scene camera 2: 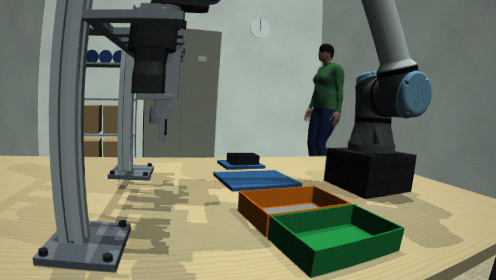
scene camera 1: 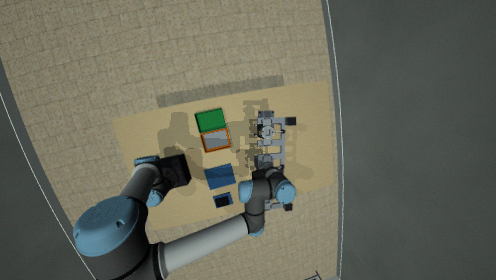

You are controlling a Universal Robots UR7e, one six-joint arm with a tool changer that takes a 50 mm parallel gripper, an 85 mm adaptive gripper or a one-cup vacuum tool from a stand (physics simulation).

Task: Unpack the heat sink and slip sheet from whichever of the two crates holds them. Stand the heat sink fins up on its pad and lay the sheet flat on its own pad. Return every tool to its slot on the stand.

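Pixels of known places: arm's base, link origin: (scene camera 2: 371,150) (scene camera 1: 167,178).
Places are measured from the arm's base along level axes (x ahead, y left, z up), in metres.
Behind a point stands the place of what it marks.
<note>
The black heat sink (scene camera 1: 223,200) @(x 0.297, y -0.311, z -0.071 m) (scene camera 2: 243,158) @(x 0.293, y -0.296, z -0.075 m) sits on the small blue pad (scene camera 1: 216,204) (scene camera 2: 226,164); its fins cannot be made out. The pale grey slip sheet (scene camera 1: 216,139) @(x 0.369, y 0.157, z -0.102 m) (scene camera 2: 295,208) @(x 0.339, y 0.119, z -0.101 m) lies in the orange crate (scene camera 1: 205,145) @(x 0.282, y 0.134, z -0.103 m) (scene camera 2: 253,212) @(x 0.459, y 0.164, z -0.081 m). The green crate (scene camera 1: 210,120) @(x 0.363, y 0.298, z -0.103 m) (scene camera 2: 357,250) @(x 0.382, y 0.363, z -0.080 m) beside it shows a bare floor. The larger blue pad (scene camera 1: 220,176) @(x 0.324, y -0.123, z -0.097 m) (scene camera 2: 257,179) @(x 0.326, y -0.108, z -0.097 m) carries nothing. The arm's wrist (scene camera 1: 262,187) @(x 0.542, y 0.035, z 0.455 m) is over the tool stand (scene camera 1: 283,150) @(x 0.718, y 0.065, z 0.236 m) (scene camera 2: 70,125) @(x 0.764, y 0.226, z 0.079 m). A slim gripper (scene camera 2: 162,136) hangs at the stand; its finger opening is unclear, and the coupling to the wrist is hidden.
A wide dark tool (scene camera 2: 150,60) @(x 0.655, y 0.208, z 0.171 m) hangs at the near end of the stand, high above the table. The stand's feet rest on the table. The black robot base (scene camera 2: 370,172) @(x 0.113, y 0.114, z -0.036 m) stands right of the pads in the scene camera 2 view. A person (scene camera 2: 327,95) stands behind the table.
</note>
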